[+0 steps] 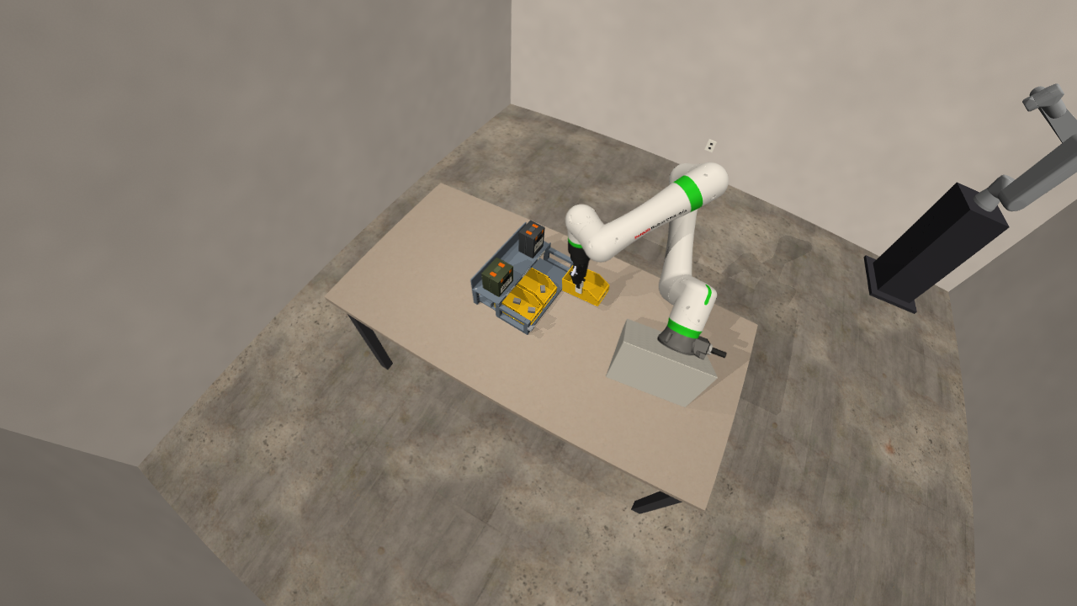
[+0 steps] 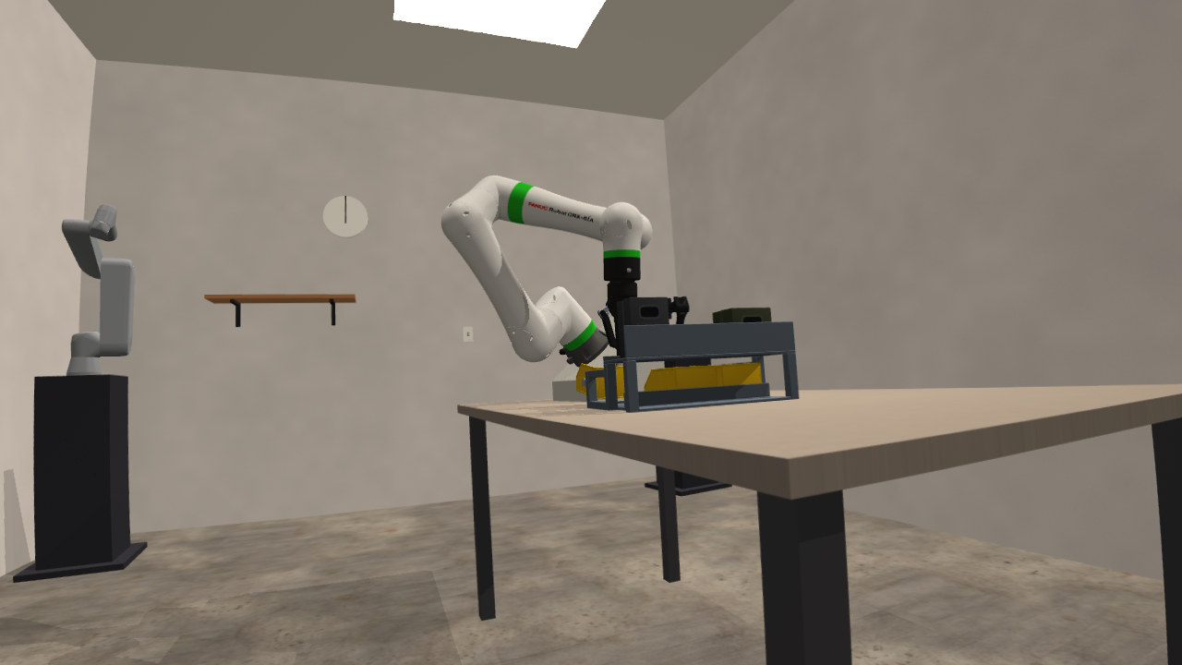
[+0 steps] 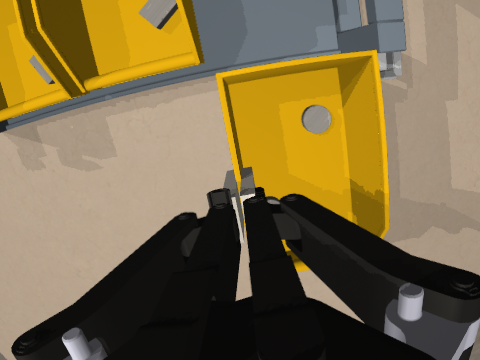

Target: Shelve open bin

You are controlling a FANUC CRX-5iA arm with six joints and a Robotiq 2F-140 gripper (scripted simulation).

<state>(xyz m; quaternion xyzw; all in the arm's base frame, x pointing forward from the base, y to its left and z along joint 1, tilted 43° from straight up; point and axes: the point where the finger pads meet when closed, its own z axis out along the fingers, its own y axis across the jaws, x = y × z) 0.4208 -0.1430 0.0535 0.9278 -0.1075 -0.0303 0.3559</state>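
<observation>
The shelf lip is 100 mm below my hand, 90 mm ahead of it and 50 mm to the left of it. From my hand the other things lie so: grey shelf floor: 220 mm ahead, 100 mm below, 30 mm to the left.
</observation>
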